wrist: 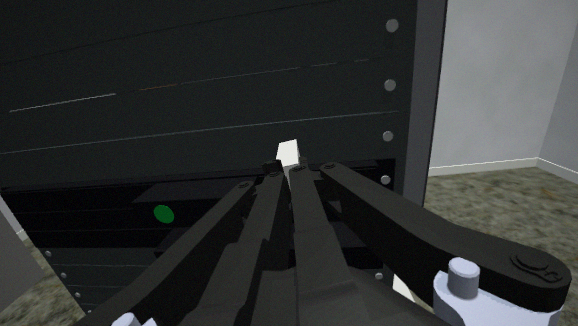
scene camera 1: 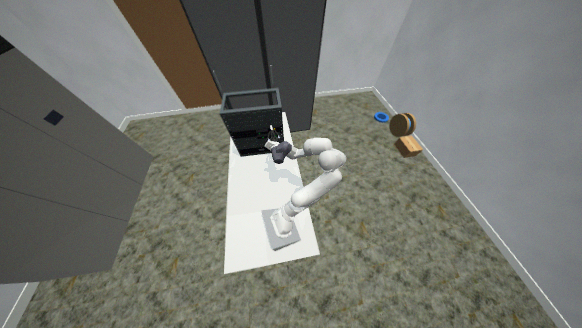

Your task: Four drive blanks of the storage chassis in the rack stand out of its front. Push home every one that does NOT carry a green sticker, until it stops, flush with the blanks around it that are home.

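Observation:
The rack (scene camera 1: 250,108) (wrist: 424,100) holds the black storage chassis (scene camera 1: 244,142) (wrist: 75,216) low in its front. In the wrist view, a blank with a green sticker (wrist: 164,214) stands out at the upper left. Below it another projecting blank (wrist: 175,237) shows partly, its face hidden by the fingers. A ledge of a lower right blank (wrist: 346,237) shows behind the right finger linkage; no sticker shows on it. My gripper (scene camera 1: 272,129) (wrist: 291,155) is shut and empty, its pale tip at the upper right part of the chassis. The fingers hide the blank there, and contact cannot be told.
Dark panels (wrist: 200,110) with round screws cover the rack above the chassis. More panels (wrist: 100,270) lie below it. The arm's base plate (scene camera 1: 291,242) is on the white mat (scene camera 1: 245,195). A wooden box (scene camera 1: 409,146) and a blue ring (scene camera 1: 376,118) are at the right wall.

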